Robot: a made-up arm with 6 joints.
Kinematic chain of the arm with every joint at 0, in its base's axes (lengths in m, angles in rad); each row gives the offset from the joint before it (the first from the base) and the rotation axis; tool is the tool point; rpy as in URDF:
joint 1: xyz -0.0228 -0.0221 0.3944 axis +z
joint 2: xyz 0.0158 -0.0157 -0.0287 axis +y
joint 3: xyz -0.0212 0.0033 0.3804 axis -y
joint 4: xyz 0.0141 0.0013 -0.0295 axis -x
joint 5: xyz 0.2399 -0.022 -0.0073 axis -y
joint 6: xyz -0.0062 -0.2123 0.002 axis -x
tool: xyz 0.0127 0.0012 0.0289 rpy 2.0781 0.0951 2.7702
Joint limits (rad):
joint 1: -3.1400..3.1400
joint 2: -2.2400..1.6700
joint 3: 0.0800..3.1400
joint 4: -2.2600..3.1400
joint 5: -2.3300..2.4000
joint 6: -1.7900..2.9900
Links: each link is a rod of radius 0.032 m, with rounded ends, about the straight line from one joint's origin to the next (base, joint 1, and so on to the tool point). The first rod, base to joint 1, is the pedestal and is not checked.
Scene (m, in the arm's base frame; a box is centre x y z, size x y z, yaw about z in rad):
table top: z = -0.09
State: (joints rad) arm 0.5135 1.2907 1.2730 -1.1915 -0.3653 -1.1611
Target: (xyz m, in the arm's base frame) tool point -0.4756 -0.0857 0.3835
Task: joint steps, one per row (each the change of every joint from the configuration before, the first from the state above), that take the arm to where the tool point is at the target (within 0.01 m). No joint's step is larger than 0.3 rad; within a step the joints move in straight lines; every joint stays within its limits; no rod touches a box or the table.
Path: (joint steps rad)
1: 0.2723 -0.0700 -0.0935 -0.1117 -0.0010 -0.0175
2: 0.2724 -0.0699 -0.0935 -0.1117 -0.0010 -0.0175
3: 0.2723 -0.0700 -0.0935 -0.1117 -0.0009 -0.0175
4: 0.2723 -0.0700 -0.0935 -0.1116 -0.0010 -0.0176
5: 0.2723 -0.0699 -0.0935 -0.1117 -0.0010 -0.0175
6: 0.2724 -0.0700 -0.0935 -0.1117 -0.0010 -0.0175
7: 0.2723 -0.0700 -0.0935 -0.1117 -0.0010 -0.0175
8: 0.2723 -0.0699 -0.0935 -0.1117 -0.0010 -0.0175
9: 0.2724 -0.0700 -0.0935 -0.1117 -0.0009 -0.0175

